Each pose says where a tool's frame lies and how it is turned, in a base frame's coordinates. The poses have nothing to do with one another.
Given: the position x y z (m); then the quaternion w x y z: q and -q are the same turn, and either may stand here.
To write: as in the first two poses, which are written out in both.
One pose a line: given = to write
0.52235 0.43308 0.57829 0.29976 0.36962 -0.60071 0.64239 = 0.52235 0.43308 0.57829 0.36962 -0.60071 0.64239 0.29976
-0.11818 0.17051 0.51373 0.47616 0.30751 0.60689 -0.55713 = -0.11818 0.17051 0.51373 0.30751 0.60689 -0.55713 0.47616
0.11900 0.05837 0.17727 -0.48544 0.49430 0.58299 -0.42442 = 0.11900 0.05837 0.17727 -0.49430 -0.58299 0.42442 0.48544
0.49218 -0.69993 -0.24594 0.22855 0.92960 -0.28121 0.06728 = 0.49218 -0.69993 -0.24594 0.92960 -0.28121 0.06728 0.22855
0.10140 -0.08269 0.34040 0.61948 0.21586 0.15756 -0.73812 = 0.10140 -0.08269 0.34040 0.21586 0.15756 -0.73812 0.61948
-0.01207 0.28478 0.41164 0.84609 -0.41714 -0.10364 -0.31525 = -0.01207 0.28478 0.41164 -0.41714 -0.10364 -0.31525 0.84609
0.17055 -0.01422 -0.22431 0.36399 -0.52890 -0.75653 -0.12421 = 0.17055 -0.01422 -0.22431 -0.52890 -0.75653 -0.12421 0.36399
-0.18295 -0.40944 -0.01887 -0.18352 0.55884 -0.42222 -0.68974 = -0.18295 -0.40944 -0.01887 -0.55884 0.42222 0.68974 0.18352
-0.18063 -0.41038 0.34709 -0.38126 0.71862 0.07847 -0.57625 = -0.18063 -0.41038 0.34709 -0.71862 -0.07847 0.57625 0.38126
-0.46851 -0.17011 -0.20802 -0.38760 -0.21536 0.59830 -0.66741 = -0.46851 -0.17011 -0.20802 0.21536 -0.59830 0.66741 0.38760
